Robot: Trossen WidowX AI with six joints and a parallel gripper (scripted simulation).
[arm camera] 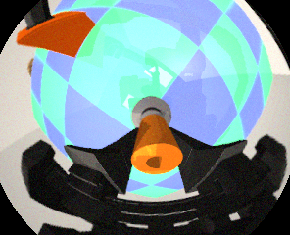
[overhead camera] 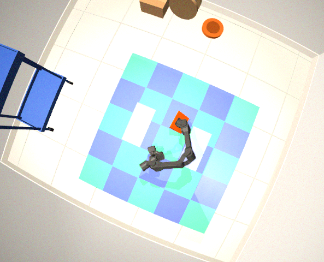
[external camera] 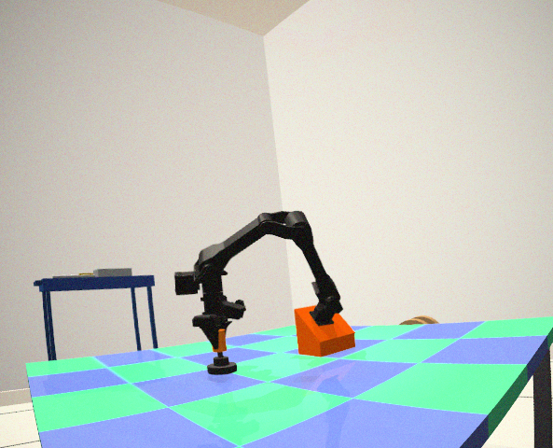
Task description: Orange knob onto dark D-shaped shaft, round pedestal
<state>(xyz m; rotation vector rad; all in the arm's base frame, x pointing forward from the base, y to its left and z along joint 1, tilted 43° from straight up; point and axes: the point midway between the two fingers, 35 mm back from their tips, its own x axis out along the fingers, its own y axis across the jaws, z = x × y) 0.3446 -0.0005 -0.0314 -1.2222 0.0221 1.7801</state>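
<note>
Right now the orange knob is 2 cm above my gripper tip. Also, from my gripper tip: dark round pedestal: 4 cm below.
</note>
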